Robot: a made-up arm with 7 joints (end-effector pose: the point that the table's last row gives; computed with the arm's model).
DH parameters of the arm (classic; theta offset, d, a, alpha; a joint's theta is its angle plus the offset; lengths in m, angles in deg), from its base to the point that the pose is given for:
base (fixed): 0 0 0 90
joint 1: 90 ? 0 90
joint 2: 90 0 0 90
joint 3: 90 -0.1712 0 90
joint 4: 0 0 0 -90
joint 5: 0 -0.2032 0 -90
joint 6: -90 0 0 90
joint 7: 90 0 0 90
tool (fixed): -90 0 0 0
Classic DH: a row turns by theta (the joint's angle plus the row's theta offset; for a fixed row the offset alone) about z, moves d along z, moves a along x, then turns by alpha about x.
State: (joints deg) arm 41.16 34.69 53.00 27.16 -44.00 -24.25 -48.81
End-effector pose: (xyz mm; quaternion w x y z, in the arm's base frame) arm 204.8 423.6 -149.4 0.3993 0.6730 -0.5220 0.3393
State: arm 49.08 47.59 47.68 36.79 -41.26 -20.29 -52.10
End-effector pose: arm 173.6 469.6 -42.1 0.2050 0.7421 -0.5198 0.3703
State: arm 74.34 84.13 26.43 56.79 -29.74 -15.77 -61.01
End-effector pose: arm -3.6 451.2 159.1 0.2824 -0.7685 0.4311 -0.3792
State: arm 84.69 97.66 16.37 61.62 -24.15 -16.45 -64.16
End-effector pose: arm -69.4 421.1 178.7 0.4007 -0.7580 0.3774 -0.3500
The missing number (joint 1, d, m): -0.1624
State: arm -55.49 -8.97 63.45 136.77 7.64 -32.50 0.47
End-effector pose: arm 0.4 281.8 -75.2 0.4880 0.4861 -0.7195 -0.0882
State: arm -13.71 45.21 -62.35 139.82 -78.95 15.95 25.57
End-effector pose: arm 36.9 91.9 -105.4 0.2732 0.1243 -0.5336 -0.7907
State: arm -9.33 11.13 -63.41 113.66 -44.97 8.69 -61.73
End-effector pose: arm 62.7 16.4 -132.0 0.4400 0.1402 -0.8835 -0.0791
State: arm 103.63 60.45 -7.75 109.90 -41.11 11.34 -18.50
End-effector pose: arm 26.1 238.5 201.1 0.2907 -0.7192 0.6076 -0.1705
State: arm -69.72 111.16 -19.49 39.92 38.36 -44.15 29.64
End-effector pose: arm 115.3 483.1 -88.4 0.7454 0.0436 0.0284 -0.6646
